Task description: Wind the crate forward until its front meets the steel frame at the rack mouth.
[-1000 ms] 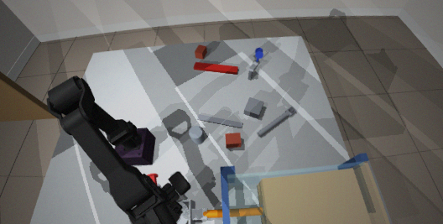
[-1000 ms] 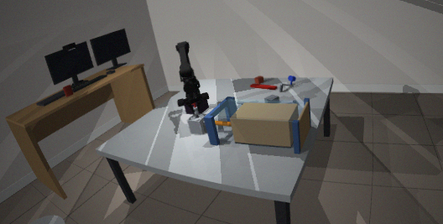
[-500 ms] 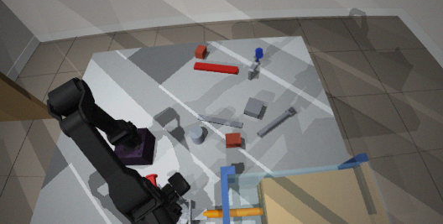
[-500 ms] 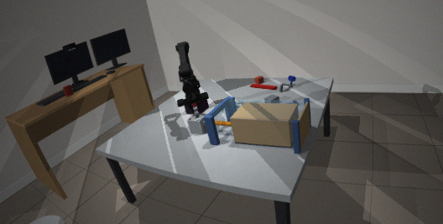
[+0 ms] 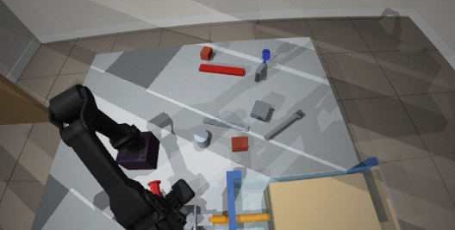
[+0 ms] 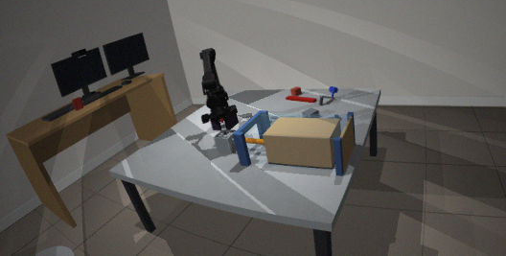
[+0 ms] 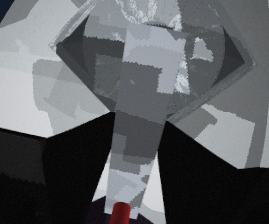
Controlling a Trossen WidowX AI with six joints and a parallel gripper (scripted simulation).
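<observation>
My gripper tip is 7 cm above the grey winch, 4 cm to the left of it and 1 cm short of it. The rest, counted from my gripper tip: red-knobbed handle (2 cm to the left, 2 cm above, 1 cm behind); red knob (5 cm to the left, 5 cm above, 4 cm behind); blue steel frame (18 cm ahead, 4 cm to the right, 1 cm above).
</observation>
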